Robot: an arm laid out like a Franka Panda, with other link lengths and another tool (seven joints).
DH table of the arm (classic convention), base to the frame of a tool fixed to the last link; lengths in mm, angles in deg. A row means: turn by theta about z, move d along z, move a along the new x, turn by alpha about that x. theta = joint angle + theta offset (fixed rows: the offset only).
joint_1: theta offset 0, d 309.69, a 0, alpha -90
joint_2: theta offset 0, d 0, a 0, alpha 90
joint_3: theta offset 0, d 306.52, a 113.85, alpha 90
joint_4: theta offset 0, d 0, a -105.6, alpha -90
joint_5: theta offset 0, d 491.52, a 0, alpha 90
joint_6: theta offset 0, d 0, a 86.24, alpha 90
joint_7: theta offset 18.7, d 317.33, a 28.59, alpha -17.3
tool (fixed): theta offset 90, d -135.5, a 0, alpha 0
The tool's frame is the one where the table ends.
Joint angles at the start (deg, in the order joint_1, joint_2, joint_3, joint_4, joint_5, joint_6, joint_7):
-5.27 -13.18 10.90 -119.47 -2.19 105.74 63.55
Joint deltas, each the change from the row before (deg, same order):
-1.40 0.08 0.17 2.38 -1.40 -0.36 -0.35
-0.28 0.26 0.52 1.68 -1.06 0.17 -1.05
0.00 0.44 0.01 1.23 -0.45 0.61 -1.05
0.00 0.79 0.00 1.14 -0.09 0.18 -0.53
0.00 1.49 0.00 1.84 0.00 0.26 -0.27
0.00 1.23 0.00 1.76 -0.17 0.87 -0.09
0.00 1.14 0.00 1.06 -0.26 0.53 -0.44
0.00 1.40 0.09 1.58 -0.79 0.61 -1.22
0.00 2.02 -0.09 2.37 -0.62 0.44 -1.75
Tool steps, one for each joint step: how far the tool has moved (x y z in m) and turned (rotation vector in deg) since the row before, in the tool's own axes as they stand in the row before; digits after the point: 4 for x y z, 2 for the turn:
0.0029 -0.0196 -0.0242 1.39 -1.61 1.07
-0.0025 -0.0010 -0.0180 1.71 -1.41 -1.01
-0.0042 -0.0022 -0.0117 0.91 -1.33 -0.90
-0.0051 -0.0014 -0.0052 0.20 -0.55 -0.51
-0.0090 -0.0023 -0.0055 -0.07 -0.69 -0.30
-0.0089 -0.0033 -0.0092 0.23 -1.42 -0.04
-0.0076 -0.0019 -0.0008 0.26 -0.47 -0.47
-0.0097 -0.0024 -0.0042 1.07 -0.72 -1.27
-0.0123 -0.0054 -0.0045 0.91 -0.76 -1.60

